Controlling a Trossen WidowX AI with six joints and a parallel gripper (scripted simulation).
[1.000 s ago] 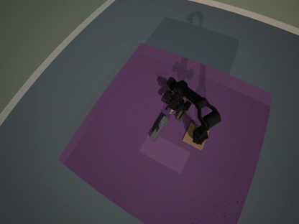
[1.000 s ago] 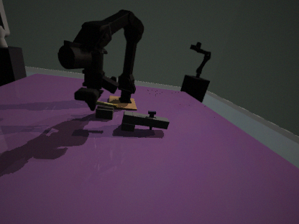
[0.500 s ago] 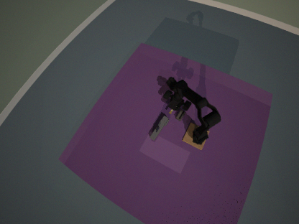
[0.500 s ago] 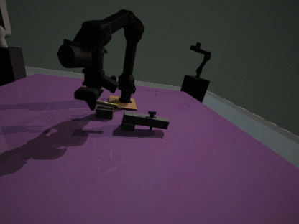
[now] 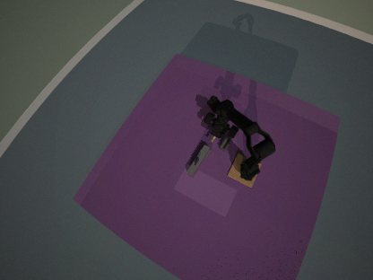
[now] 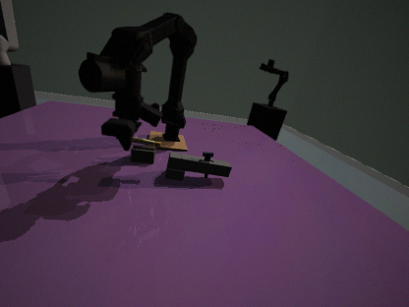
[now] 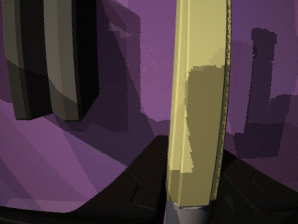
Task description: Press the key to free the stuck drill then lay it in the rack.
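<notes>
The drill lies 10 mm ahead of my gripper tip, 40 mm to the left of it and 30 mm above it. The rest, counted from my gripper tip: key (60 mm ahead, 220 mm to the left, 10 mm below); block (50 mm ahead, 190 mm to the left, 30 mm below); rack (60 mm behind, 50 mm to the left, 40 mm below).
</notes>
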